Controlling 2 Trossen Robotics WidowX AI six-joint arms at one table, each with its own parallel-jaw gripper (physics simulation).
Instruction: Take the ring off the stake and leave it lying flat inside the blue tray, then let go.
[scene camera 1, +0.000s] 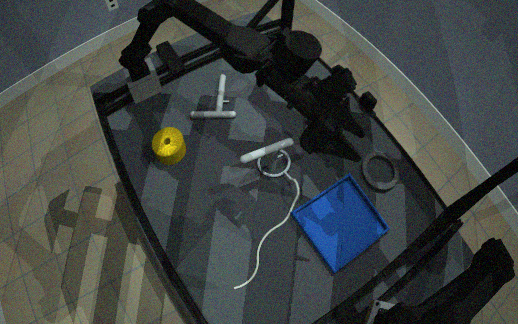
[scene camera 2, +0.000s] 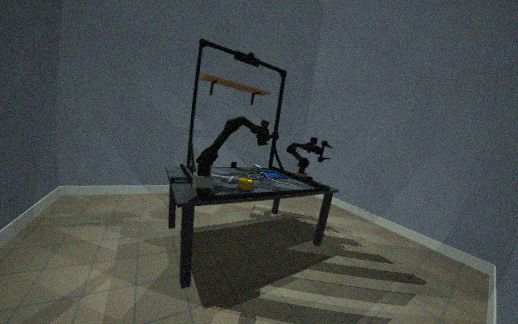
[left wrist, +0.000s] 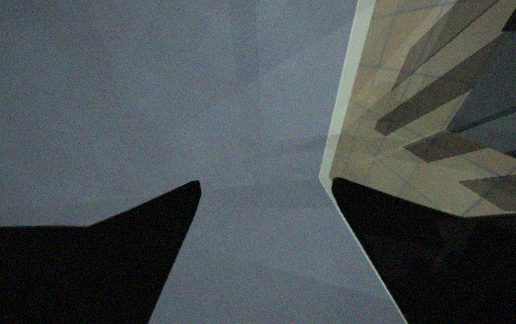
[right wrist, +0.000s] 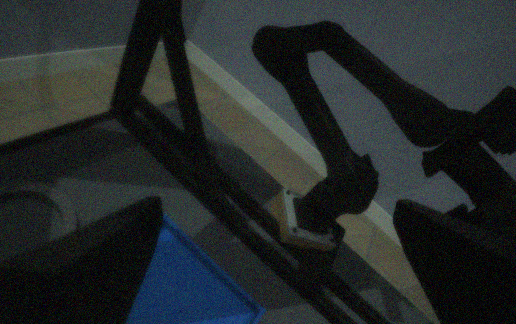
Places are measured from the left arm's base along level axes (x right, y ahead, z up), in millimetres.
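Pixels of known places: left gripper, fingertip midpoint: (scene camera 2: 331, 153) (left wrist: 266, 185); right gripper, fingertip midpoint: (scene camera 1: 362, 147) (scene camera 2: 272, 142) (right wrist: 280, 210); left arm's base at its link origin: (scene camera 1: 386, 322) (scene camera 2: 301, 173) (right wrist: 309, 216); right arm's base at its link origin: (scene camera 1: 139, 72) (scene camera 2: 203, 174).
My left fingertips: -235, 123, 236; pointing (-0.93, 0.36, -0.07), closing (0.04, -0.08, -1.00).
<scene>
Ahead of a thing's pixels: the offset from my left fingertips to its top centre, as dx, dy, dz. "*": to the spot under its first point.
A thin white ring {* +518, +276, -269} (scene camera 1: 273, 175) with a white cord {* +324, +238, -277} (scene camera 1: 259, 250) trailing from it lies around the area beneath a white rod {* +525, +302, -170} (scene camera 1: 266, 150), apparently the crossbar of the stake; the post is mostly hidden. The blue tray {+461, +67, -260} (scene camera 1: 345, 237) (scene camera 2: 274, 175) (right wrist: 185, 280) stands to the lower right of the ring. My right gripper (scene camera 1: 359, 146) is open and empty, above the table to the right of the white rod and beyond the tray's upper corner. My left gripper (scene camera 2: 327, 152) (left wrist: 266, 185) is open and empty, pointing away from the table toward the wall.
A dark grey ring {* +595, -24, -267} (scene camera 1: 384, 187) lies flat near the tray's upper right side. A yellow cylinder {+488, +566, -233} (scene camera 1: 170, 145) (scene camera 2: 245, 183) with a central hole stands at the left. A white T-shaped piece {+703, +530, -263} (scene camera 1: 213, 114) is above and right of the cylinder. Black frame bars edge the table.
</scene>
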